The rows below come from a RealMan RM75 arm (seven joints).
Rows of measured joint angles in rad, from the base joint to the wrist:
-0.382, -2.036, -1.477, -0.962, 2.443, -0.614, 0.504
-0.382, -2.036, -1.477, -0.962, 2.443, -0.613, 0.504
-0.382, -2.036, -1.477, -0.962, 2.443, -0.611, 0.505
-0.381, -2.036, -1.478, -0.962, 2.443, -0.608, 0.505
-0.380, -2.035, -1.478, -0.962, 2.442, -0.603, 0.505
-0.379, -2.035, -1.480, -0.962, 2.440, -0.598, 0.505
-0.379, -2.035, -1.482, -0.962, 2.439, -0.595, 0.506
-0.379, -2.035, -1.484, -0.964, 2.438, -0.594, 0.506
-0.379, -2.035, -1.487, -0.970, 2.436, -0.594, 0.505
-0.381, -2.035, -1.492, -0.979, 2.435, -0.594, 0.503
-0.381, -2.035, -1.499, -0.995, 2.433, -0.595, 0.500
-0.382, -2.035, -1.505, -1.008, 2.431, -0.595, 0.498
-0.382, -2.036, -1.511, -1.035, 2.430, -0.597, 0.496
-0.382, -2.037, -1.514, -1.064, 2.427, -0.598, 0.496
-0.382, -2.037, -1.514, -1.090, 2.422, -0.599, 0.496
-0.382, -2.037, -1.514, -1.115, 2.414, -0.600, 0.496
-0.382, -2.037, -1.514, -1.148, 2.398, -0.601, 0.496
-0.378, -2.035, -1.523, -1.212, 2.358, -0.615, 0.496
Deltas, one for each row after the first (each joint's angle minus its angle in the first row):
0.000, 0.000, 0.000, 0.000, 0.000, 0.001, 0.000
0.000, 0.000, 0.000, 0.000, 0.000, 0.003, 0.001
0.001, 0.000, -0.001, 0.000, 0.000, 0.006, 0.001
0.002, 0.001, -0.001, 0.000, -0.001, 0.011, 0.001
0.003, 0.001, -0.003, 0.000, -0.003, 0.016, 0.001
0.003, 0.001, -0.005, 0.000, -0.004, 0.019, 0.002
0.003, 0.001, -0.007, -0.002, -0.005, 0.020, 0.002
0.003, 0.001, -0.010, -0.008, -0.007, 0.020, 0.001
0.001, 0.001, -0.015, -0.017, -0.008, 0.020, -0.001
0.001, 0.001, -0.022, -0.033, -0.010, 0.019, -0.004
0.000, 0.001, -0.028, -0.046, -0.012, 0.019, -0.006
0.000, 0.000, -0.034, -0.073, -0.013, 0.017, -0.008
0.000, -0.001, -0.037, -0.102, -0.016, 0.016, -0.008
0.000, -0.001, -0.037, -0.128, -0.021, 0.015, -0.008
0.000, -0.001, -0.037, -0.153, -0.029, 0.014, -0.008
0.000, -0.001, -0.037, -0.186, -0.045, 0.013, -0.008
0.004, 0.001, -0.046, -0.250, -0.085, -0.001, -0.008

